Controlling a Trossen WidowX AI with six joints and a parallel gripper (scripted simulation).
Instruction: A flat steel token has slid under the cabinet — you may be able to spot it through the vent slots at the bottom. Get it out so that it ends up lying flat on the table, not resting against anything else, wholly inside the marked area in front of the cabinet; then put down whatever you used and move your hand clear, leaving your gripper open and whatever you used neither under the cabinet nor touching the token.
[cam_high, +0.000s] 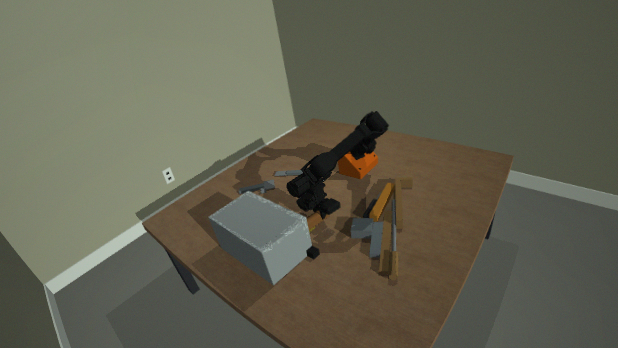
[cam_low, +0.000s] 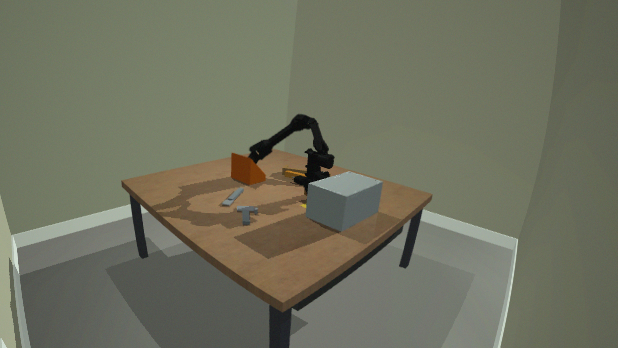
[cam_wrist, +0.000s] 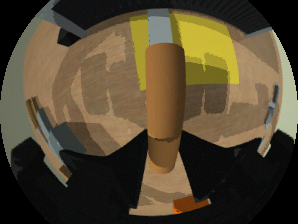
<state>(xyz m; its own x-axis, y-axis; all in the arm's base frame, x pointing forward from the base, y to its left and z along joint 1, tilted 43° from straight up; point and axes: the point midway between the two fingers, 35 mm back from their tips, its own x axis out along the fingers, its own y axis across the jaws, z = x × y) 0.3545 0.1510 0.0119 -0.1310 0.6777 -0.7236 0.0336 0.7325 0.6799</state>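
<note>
Right now my gripper tip is 21 cm past the orange bar, 14 cm to the right of it and 1 cm below it. Round my gripper tip: grey block: 18 cm to the left, 4 cm behind, 1 cm above; then wooden stick: 28 cm to the left, 5 cm behind; then grey t-piece: 40 cm to the right, 1 cm ahead.
</note>
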